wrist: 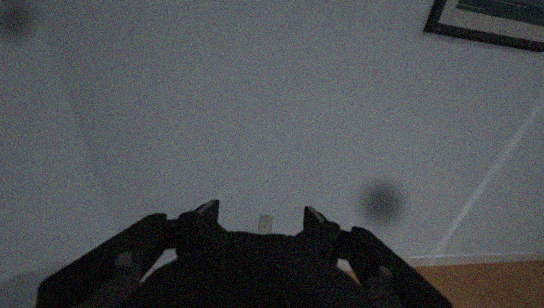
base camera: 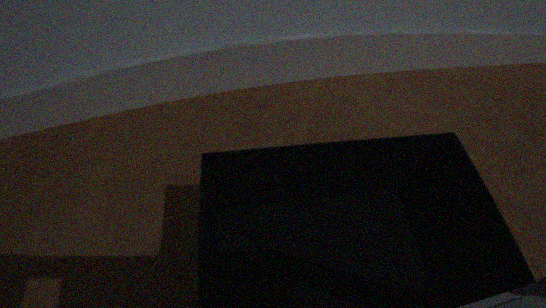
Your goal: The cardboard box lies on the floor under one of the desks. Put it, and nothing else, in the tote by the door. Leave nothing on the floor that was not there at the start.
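Frame: origin at the arm's base, x ahead, y left, z up, level; centimetres.
Where they show: gripper, fingertip midpoint: [wrist: 261,212].
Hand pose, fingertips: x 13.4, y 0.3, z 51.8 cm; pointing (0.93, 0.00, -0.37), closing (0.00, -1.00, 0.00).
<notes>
Each offset is from my fingertips to the top centre of the thing. Level surfaces: height alone.
My gripper [wrist: 261,212] is open in the wrist view, its two dark fingers wide apart at the bottom, with the grey wall behind them and no object between them. A large black box-like thing {dx +11.8, dy -8.9, dz -81.4 cm} [base camera: 320,210], possibly the tote, stands on the floor close in front of the base in the base camera view. Its inside is too dark to read. The cardboard box does not show in either view.
The orange-brown floor {dz -91.4 cm} [base camera: 100,175] [wrist: 490,285] meets a grey wall [base camera: 150,25] [wrist: 250,100] behind the black thing. A dark-framed picture [wrist: 480,40] hangs at the upper right. A small pale plate {dx +48.2, dy -3.4, dz -45.7 cm} [wrist: 265,223] shows on the wall. Both views are dim and grainy.
</notes>
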